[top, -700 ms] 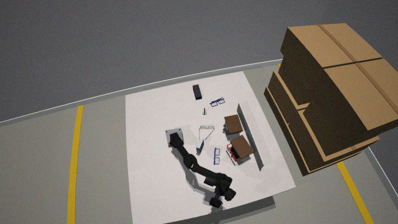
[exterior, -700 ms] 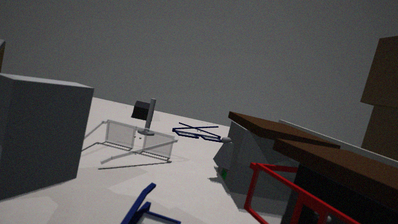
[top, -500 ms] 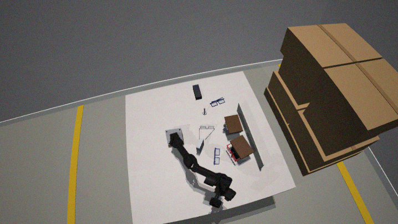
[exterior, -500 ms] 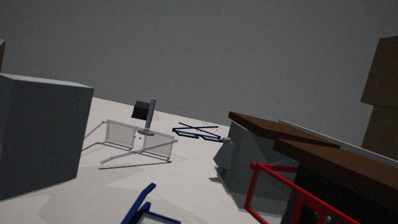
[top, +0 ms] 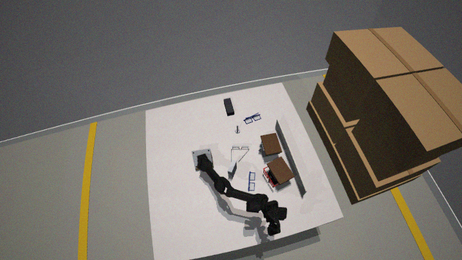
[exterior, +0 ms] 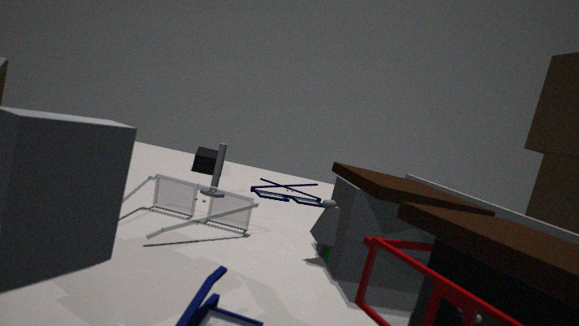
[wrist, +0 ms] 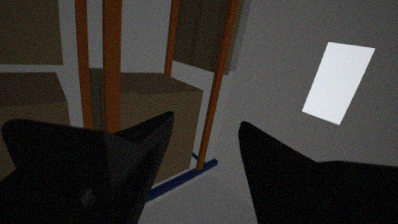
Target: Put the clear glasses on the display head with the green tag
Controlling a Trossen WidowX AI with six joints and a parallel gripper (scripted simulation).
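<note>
My gripper tip is now 4 cm short of the small post, 85 cm to the right of it and 45 cm above it. Also, from my gripper tip: black box (3 cm ahead, 111 cm to the left, 46 cm below); then grey block (9 cm behind, 52 cm to the left, 42 cm below); then grey display head (20 cm ahead, 62 cm to the left, 42 cm below).
</note>
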